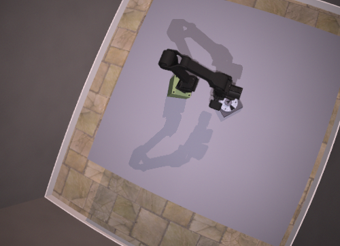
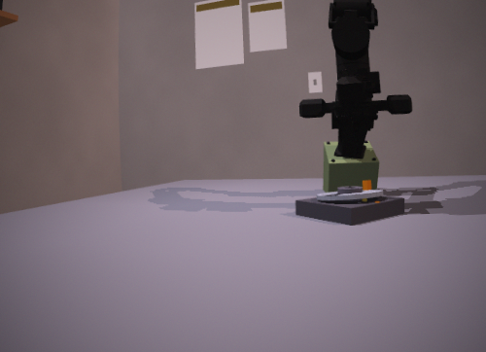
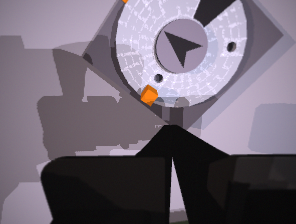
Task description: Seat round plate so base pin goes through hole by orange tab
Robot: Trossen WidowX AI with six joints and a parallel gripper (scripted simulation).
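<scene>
My gripper is now 7 cm short of the yellowish pin, 2 cm to the right of it and 10 cm above it. Also, from my hand: dark square base (5 cm ahead, 1 cm to the right, 11 cm below); round plate (5 cm ahead, 1 cm to the right, 8 cm below); grey central hub (5 cm ahead, 1 cm to the right, 8 cm below).
</scene>
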